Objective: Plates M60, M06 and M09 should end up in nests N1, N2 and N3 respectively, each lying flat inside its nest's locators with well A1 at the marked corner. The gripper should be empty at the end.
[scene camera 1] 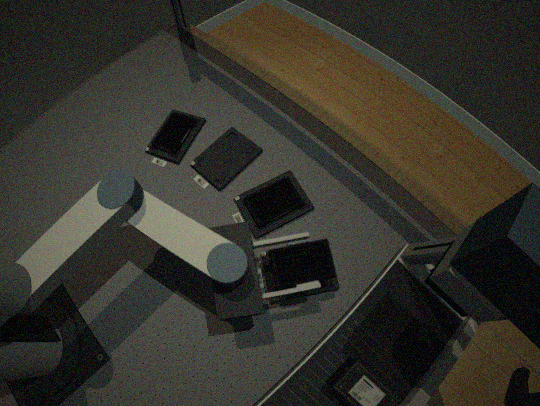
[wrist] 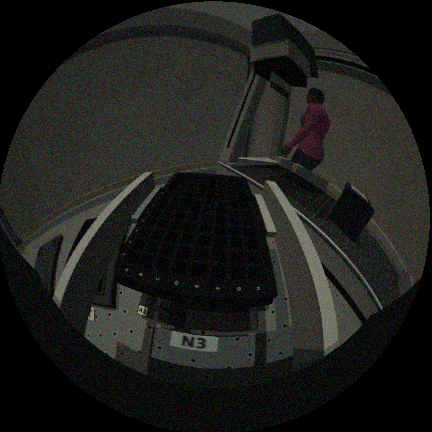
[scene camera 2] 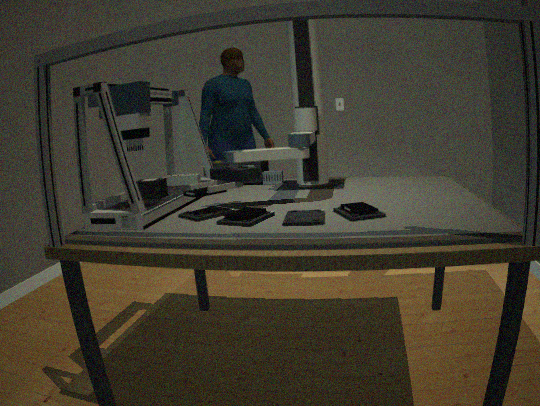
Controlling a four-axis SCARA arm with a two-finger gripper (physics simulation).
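Note:
My gripper is shut on a black well plate, with a pale finger along each side. I cannot read which plate it is. It is level over nest N3 and roughly lined up with it. Faint letters run along its near edge; a white A1 tag lies below its near left corner, and the N3 label lies in front. The plate hides most of the nest. Two other nests hold black plates. The nest between them holds no plate.
The small labels at the other nests are unreadable in scene camera 1. A dark railed deck under a frame stands beside N3, with a black box on it. A clear guard edge runs along the table. Two people stand beyond the table.

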